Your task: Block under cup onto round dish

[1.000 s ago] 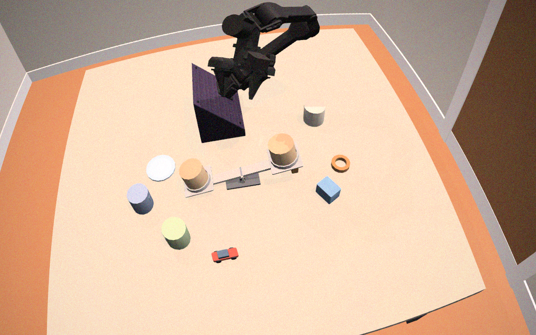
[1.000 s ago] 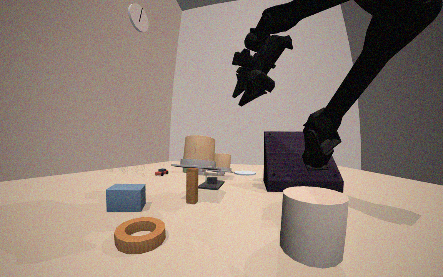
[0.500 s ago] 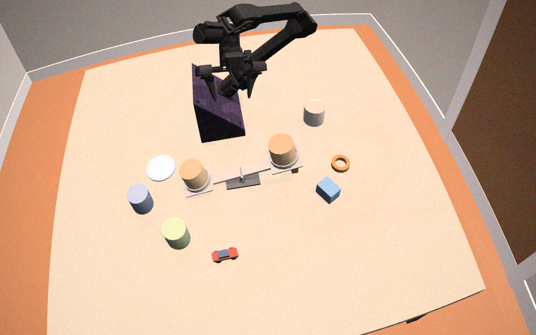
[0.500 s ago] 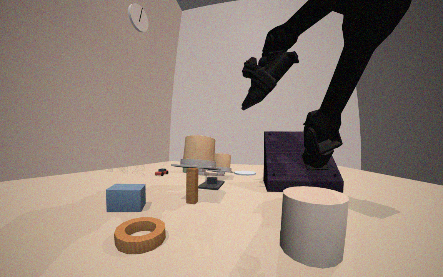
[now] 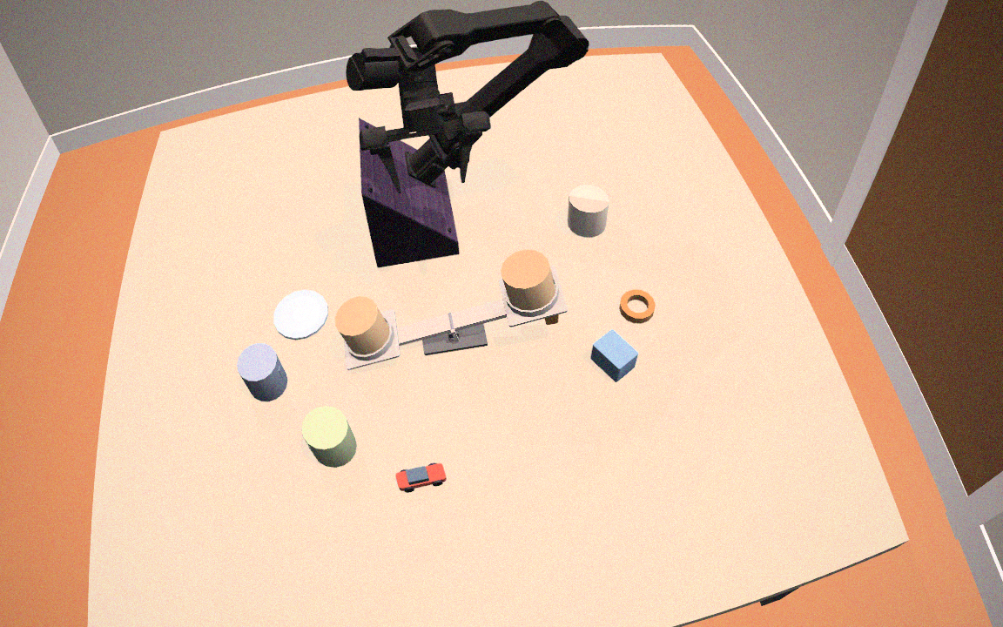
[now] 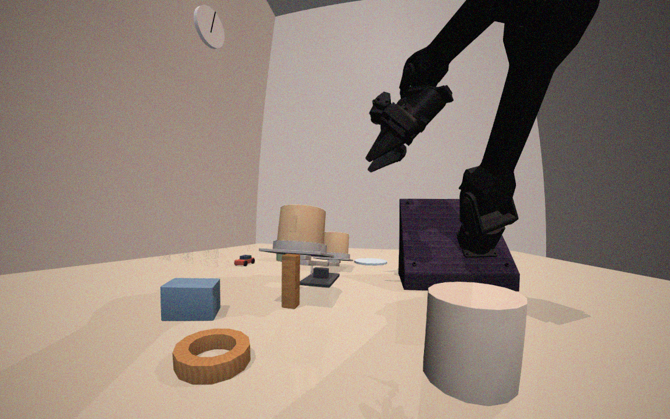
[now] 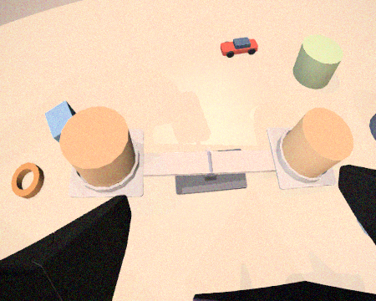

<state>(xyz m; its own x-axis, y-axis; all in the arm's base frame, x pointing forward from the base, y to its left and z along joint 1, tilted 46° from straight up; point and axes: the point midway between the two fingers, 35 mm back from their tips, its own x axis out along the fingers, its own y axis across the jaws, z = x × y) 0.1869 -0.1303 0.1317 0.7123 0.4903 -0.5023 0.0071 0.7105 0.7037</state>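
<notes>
Right now the small block is 190 mm below my gripper tip, 130 mm to the right of it and 90 mm ahead of it. From my gripper tip the other things lie so: small balance 210 mm below, 100 mm ahead; brown post 200 mm below, 160 mm to the left, 100 mm ahead; round white dish 250 mm to the right, 230 mm below.
</notes>
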